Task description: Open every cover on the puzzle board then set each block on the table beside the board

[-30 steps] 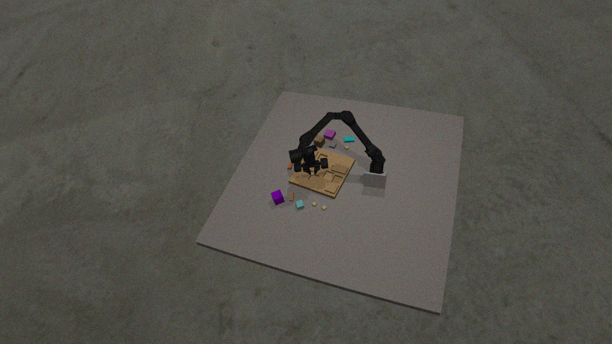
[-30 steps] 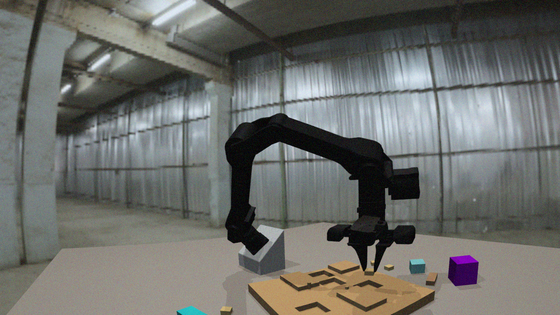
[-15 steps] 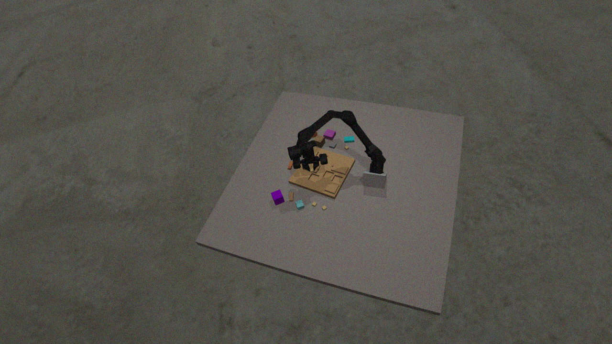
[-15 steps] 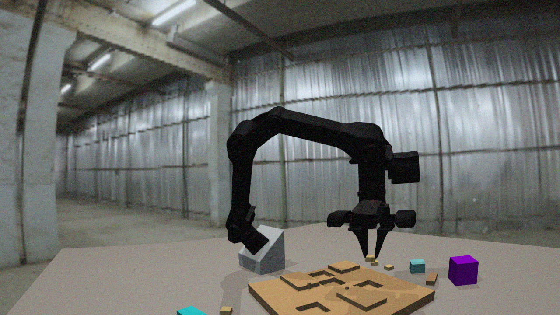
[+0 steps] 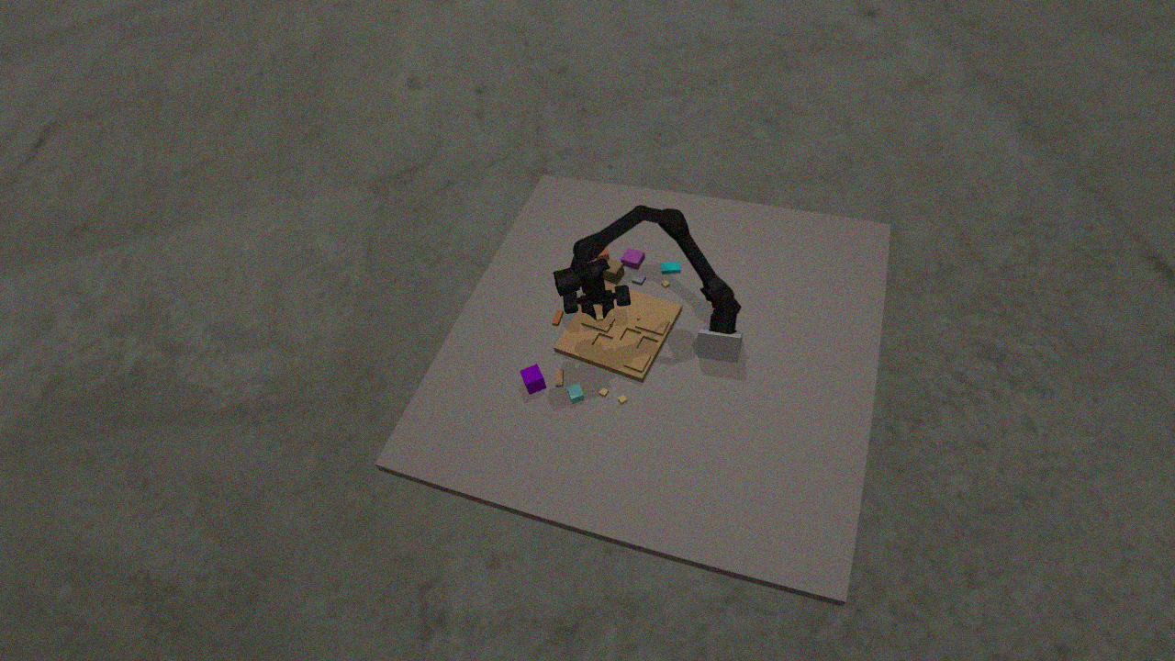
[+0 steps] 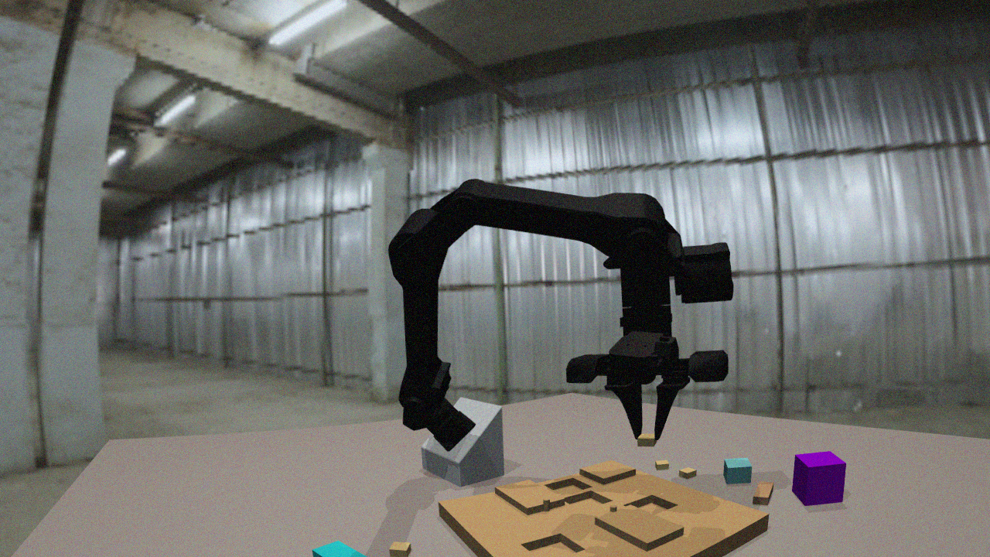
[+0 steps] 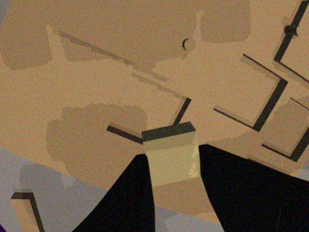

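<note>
Now: the teal block 350 mm to the right of my gripper tip, 110 mm below it and 80 mm behind it. From my gripper tip the other things lie so: purple cube (210 mm to the left, 130 mm ahead, 90 mm below); orange piece (170 mm to the left, 110 mm below, 70 mm ahead); light blue block (210 mm to the left, 100 mm below, 10 mm behind).
</note>
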